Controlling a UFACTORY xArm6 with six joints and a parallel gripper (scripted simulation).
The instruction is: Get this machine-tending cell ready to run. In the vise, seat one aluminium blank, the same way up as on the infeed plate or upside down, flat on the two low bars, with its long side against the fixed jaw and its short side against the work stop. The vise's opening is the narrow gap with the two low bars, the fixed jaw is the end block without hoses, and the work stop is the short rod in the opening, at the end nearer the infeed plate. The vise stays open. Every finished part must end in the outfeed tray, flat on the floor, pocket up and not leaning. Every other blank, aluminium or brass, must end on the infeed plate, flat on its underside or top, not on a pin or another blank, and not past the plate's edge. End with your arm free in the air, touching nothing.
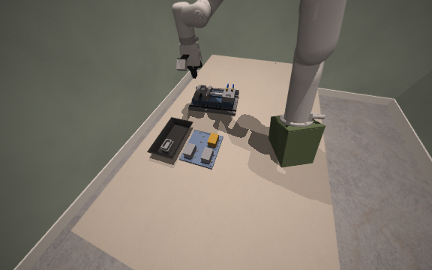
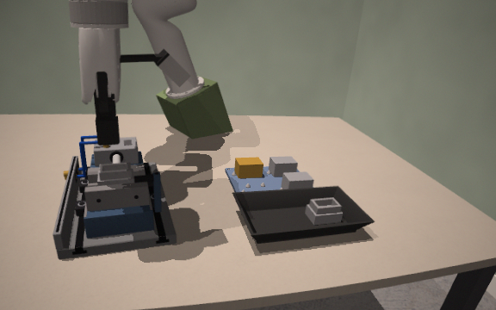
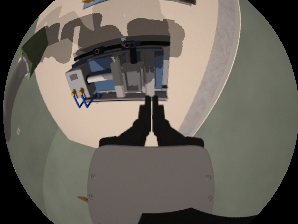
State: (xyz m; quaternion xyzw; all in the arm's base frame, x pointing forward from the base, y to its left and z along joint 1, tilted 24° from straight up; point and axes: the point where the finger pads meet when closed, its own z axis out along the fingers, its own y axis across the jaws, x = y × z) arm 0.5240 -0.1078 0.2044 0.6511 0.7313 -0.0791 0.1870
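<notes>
Right now my hand is 15 cm above the vise and 11 cm past it. Round my hand: brass blank (29 cm to the left, 20 cm behind, 17 cm below).
</notes>
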